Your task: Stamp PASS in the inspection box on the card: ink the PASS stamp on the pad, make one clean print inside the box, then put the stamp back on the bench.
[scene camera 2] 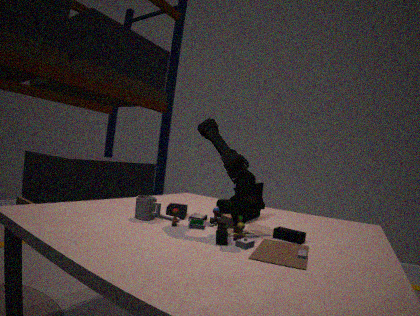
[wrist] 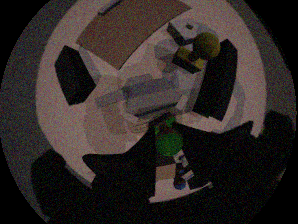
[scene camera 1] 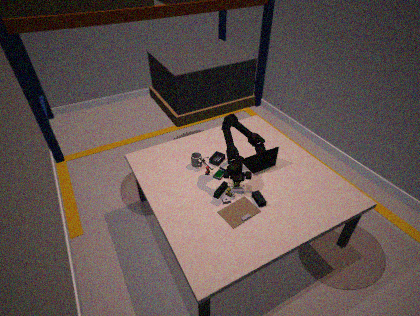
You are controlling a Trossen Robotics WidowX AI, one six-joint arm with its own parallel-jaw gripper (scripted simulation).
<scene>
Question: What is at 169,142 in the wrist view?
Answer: A green-knobbed stamp.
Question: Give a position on a brown card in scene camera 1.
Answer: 241,210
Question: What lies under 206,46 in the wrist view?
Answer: A yellow-knobbed stamp.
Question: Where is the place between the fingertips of the gripper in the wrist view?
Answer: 163,127
</scene>
